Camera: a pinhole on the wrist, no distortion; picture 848 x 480 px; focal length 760.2 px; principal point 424.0 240.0 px. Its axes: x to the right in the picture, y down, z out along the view. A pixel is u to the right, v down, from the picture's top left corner.
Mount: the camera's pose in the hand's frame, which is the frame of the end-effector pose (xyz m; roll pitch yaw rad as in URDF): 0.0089 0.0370 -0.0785 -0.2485 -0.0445 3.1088
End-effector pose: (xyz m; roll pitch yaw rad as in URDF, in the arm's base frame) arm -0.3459 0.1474 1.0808 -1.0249 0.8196 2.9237
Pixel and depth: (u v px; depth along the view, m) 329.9 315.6 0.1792
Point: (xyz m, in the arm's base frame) -0.4326 0.1016 1.1006
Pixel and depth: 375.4 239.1 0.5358
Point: -0.6786 -0.1121 1.2471
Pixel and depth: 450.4 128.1 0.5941
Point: -0.6549 -0.2256 1.2697
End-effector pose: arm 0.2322 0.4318 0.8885 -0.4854 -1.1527 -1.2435
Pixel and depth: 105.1 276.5 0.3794
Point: 0.2286 0.6258 1.1680
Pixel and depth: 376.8 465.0 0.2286
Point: 0.1754 0.5461 0.9756
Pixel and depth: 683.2 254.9 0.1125
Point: 0.2427 0.4696 0.8749
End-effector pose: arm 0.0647 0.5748 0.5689 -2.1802 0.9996 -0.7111
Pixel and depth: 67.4 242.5 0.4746
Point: 0.3092 0.8328 0.2853
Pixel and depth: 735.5 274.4 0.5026
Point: 0.1530 1.0219 0.6384
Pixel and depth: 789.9 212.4 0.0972
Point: 0.0378 0.6046 0.5840
